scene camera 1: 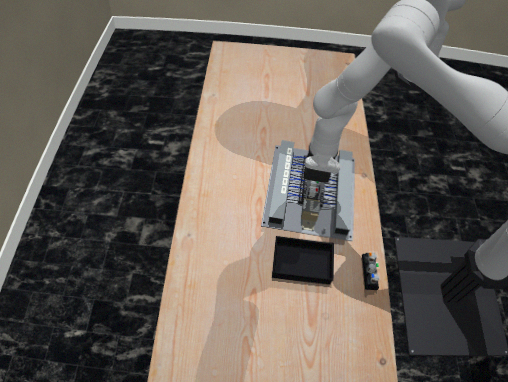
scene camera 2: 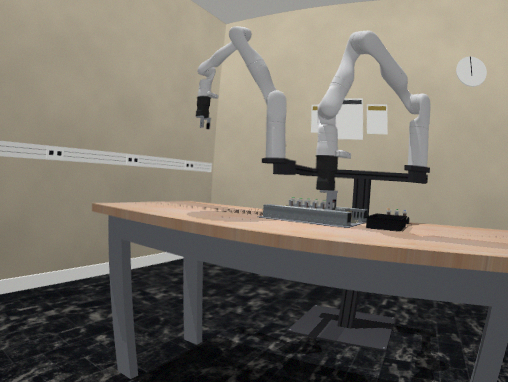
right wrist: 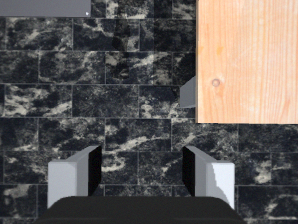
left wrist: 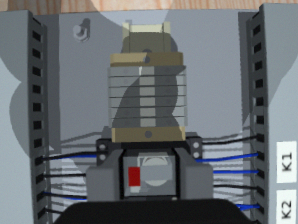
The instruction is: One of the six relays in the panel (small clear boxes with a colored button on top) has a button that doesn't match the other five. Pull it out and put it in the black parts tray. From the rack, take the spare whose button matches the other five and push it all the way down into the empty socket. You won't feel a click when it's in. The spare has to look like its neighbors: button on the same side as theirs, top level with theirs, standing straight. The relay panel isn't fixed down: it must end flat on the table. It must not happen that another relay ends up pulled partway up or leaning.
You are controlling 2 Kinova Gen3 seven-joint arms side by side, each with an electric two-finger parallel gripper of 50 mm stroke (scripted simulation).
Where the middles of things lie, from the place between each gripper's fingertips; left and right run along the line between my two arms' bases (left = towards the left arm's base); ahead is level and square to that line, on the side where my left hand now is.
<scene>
Now: left hand (scene camera 2: 331, 209) 10 mm past the relay panel (scene camera 1: 300, 214), 50 mm to the left of it and 30 mm above it. Round my left hand: black parts tray (scene camera 1: 311, 261) 50 mm ahead, 200 mm to the left, 40 mm below.
The relay panel lies 73 cm to the left of my right hand, 40 cm ahead of it and 39 cm below it. Also, from my right hand: black parts tray (98 cm to the left, 46 cm ahead, 39 cm below).
</scene>
